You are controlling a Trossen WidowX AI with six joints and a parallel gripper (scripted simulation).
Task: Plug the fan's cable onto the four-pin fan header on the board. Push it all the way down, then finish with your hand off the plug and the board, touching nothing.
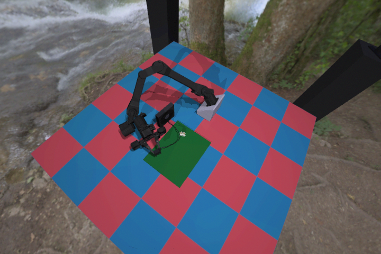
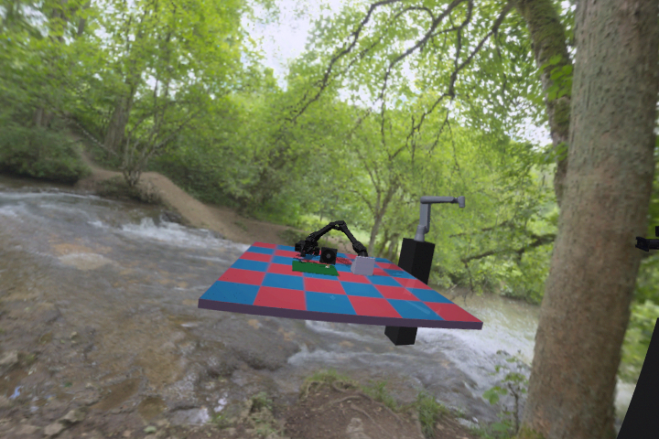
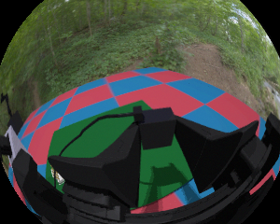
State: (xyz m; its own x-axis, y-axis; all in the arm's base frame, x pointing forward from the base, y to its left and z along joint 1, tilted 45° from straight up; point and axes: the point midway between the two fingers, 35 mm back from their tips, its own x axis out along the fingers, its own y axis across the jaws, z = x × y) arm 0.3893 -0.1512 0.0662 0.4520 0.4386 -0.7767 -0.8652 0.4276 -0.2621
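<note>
Now: the green board 80 mm behind my gripper tip, 80 mm to the left of it and 90 mm below it. The rest, counted from my gripper tip: black fan 210 mm behind, 70 mm to the right, 20 mm below; then black plug 10 mm below; then four-pin header 180 mm behind, 50 mm to the left, 80 mm below.
</note>
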